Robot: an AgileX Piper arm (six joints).
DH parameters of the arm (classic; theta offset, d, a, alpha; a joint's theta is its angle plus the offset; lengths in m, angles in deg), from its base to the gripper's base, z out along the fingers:
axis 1: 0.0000 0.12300 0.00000 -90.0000
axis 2: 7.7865 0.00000 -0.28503 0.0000
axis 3: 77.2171 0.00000 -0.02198 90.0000
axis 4: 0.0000 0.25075 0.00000 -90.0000
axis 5: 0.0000 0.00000 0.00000 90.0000
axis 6: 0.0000 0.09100 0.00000 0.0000
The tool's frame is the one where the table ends.
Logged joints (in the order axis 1, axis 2, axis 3, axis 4, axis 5, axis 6), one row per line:
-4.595, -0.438, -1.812, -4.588, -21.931, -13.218
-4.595, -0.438, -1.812, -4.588, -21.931, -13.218
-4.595, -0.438, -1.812, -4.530, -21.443, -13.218
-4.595, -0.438, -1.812, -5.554, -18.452, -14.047
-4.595, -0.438, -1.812, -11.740, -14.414, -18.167
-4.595, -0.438, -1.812, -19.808, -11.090, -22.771
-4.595, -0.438, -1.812, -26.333, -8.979, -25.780
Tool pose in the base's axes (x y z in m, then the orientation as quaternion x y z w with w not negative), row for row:
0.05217, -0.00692, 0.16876, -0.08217, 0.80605, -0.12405, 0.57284
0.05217, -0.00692, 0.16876, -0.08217, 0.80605, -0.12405, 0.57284
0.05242, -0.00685, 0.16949, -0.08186, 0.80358, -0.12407, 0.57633
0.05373, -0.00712, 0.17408, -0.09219, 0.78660, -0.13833, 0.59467
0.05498, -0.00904, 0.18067, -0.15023, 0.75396, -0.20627, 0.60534
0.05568, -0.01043, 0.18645, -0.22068, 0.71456, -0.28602, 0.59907
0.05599, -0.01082, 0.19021, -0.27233, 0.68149, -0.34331, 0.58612
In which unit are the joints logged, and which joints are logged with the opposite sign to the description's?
The joints are logged in degrees. Opposite sign: axis 3, axis 5.
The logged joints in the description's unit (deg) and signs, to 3 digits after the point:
-4.595, -0.438, 1.812, -4.588, 21.931, -13.218
-4.595, -0.438, 1.812, -4.588, 21.931, -13.218
-4.595, -0.438, 1.812, -4.530, 21.443, -13.218
-4.595, -0.438, 1.812, -5.554, 18.452, -14.047
-4.595, -0.438, 1.812, -11.740, 14.414, -18.167
-4.595, -0.438, 1.812, -19.808, 11.090, -22.771
-4.595, -0.438, 1.812, -26.333, 8.979, -25.780

